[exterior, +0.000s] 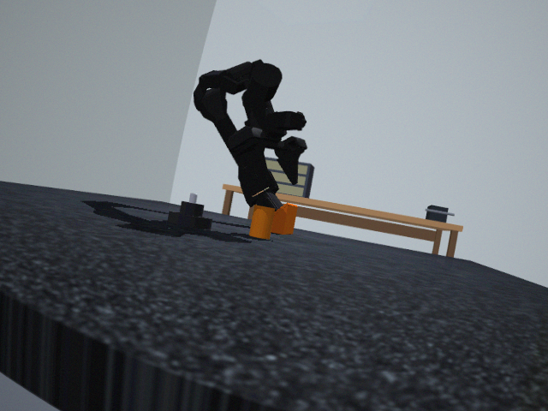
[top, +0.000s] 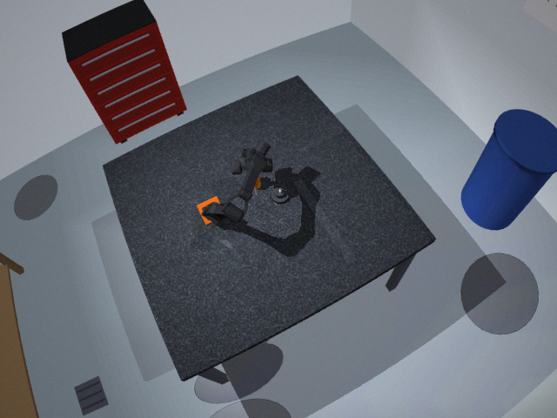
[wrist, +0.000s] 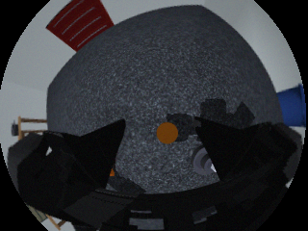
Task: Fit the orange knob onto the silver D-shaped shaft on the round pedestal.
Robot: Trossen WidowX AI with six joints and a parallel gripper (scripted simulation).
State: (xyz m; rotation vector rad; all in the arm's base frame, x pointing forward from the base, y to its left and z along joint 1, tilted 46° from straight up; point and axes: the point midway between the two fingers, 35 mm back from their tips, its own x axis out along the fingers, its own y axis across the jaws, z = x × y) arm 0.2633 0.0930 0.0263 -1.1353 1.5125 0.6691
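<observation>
Right now the orange knob is 7 cm below my gripper tip and 2 cm to the right of it. From my gripper tip the other things lie so: round black pedestal: 15 cm to the right, 8 cm below, 7 cm ahead.
</observation>
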